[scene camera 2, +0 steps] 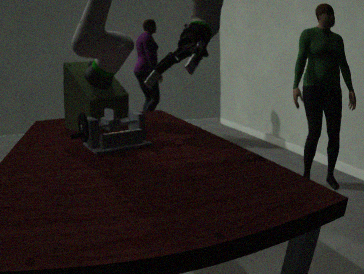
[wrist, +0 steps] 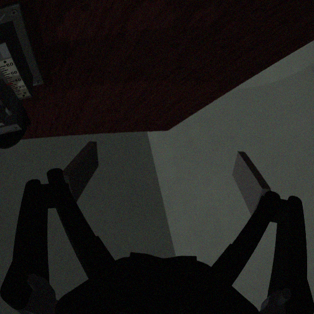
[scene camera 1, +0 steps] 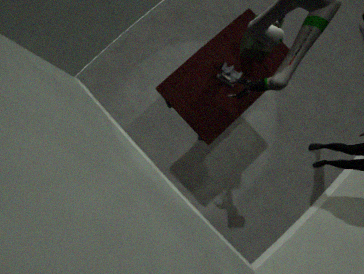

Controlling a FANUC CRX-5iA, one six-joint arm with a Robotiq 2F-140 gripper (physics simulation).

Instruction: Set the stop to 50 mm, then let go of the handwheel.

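Frame: origin at the arm's base, x ahead, y up, z right, level; millimetres.
Seen in the pictures: gripper, fingertip midpoint: (scene camera 2: 166,78) (scene camera 1: 229,89); arm's base, link origin: (scene camera 2: 97,78).
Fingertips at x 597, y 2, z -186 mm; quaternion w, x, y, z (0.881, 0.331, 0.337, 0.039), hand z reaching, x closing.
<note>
Offsets run from my fingertips to a thing's top centre. "*": to the spot under its first point. Level surfaces: height alone.
The stop device @[* dx -175, dy -131, dz +115 mm] (scene camera 1: 230,75) (scene camera 2: 118,141) is a grey metal fixture on the table, with an upright block, likely the stop @[dx -202, dy -99, dz +145 mm] (scene camera 2: 109,114), between its end walls. A dark handwheel @[* dx -143, dy -140, dz +234 mm] (scene camera 2: 84,126) is at its left end in scene camera 2. In the wrist view, a scale (wrist: 16,79) with marks from 0 to 80 shows at the left edge, above a dark round part. The stop's position against the scale cannot be read. My gripper (scene camera 1: 239,89) (scene camera 2: 170,72) (wrist: 166,158) is open and empty, raised above the table and apart from the handwheel.
The dark red table @[dy -222 mm] (scene camera 1: 200,100) (scene camera 2: 175,200) (wrist: 150,65) carries the fixture. A green pedestal (scene camera 2: 73,100) stands behind it under part of the arm. A person in purple (scene camera 2: 145,52) stands behind the gripper, and a person in green (scene camera 2: 322,60) stands to the right.
</note>
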